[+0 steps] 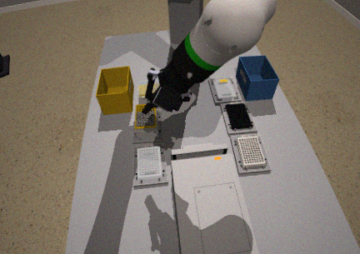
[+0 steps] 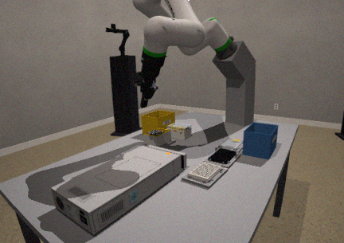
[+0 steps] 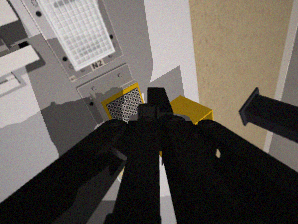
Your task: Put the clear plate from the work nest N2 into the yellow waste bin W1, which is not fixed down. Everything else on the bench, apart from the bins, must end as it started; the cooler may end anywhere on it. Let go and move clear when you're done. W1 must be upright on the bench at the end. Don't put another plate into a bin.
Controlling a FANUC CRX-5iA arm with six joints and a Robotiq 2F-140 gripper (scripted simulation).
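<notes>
My gripper is now 25 cm above the clear plate, 5 cm to the left of it and 3 cm short of it. Round my hand: yellow-topped tip rack: 21 cm below, 15 cm behind, 1 cm to the left; grey instrument box: 27 cm ahead, 22 cm below, 5 cm to the left; nest N2: 26 cm below, 5 cm to the right, 3 cm ahead.
</notes>
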